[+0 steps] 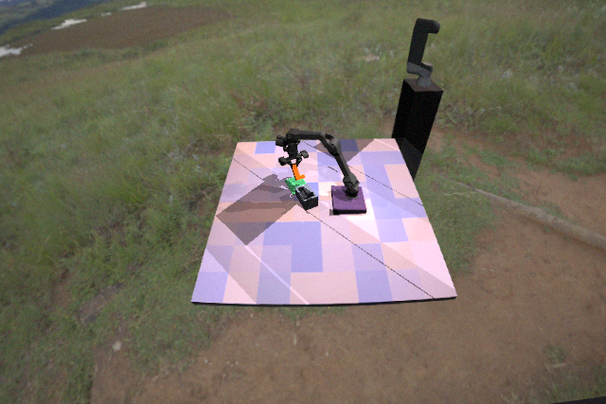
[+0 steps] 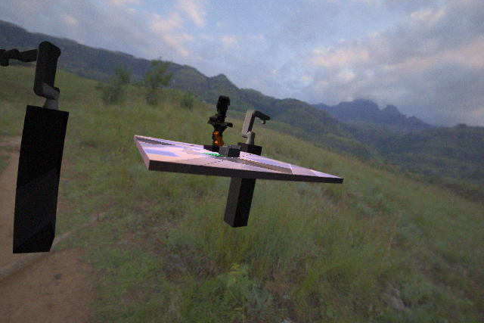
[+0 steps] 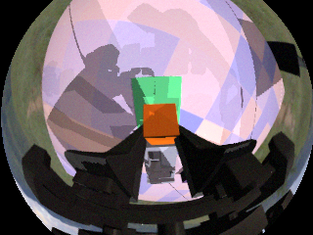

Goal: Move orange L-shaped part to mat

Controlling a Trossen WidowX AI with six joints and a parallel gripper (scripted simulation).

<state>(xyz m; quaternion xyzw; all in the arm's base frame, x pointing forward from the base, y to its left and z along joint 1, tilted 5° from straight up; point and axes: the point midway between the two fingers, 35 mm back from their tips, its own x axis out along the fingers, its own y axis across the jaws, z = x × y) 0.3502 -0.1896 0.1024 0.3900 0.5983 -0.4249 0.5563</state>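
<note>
Now: gripper tip 150 mm above the green mat, 20 mm to the right of it and 10 mm past it. Also, from my gripper tip: orange L-shaped part: 30 mm below, 20 mm to the left, 20 mm behind.
</note>
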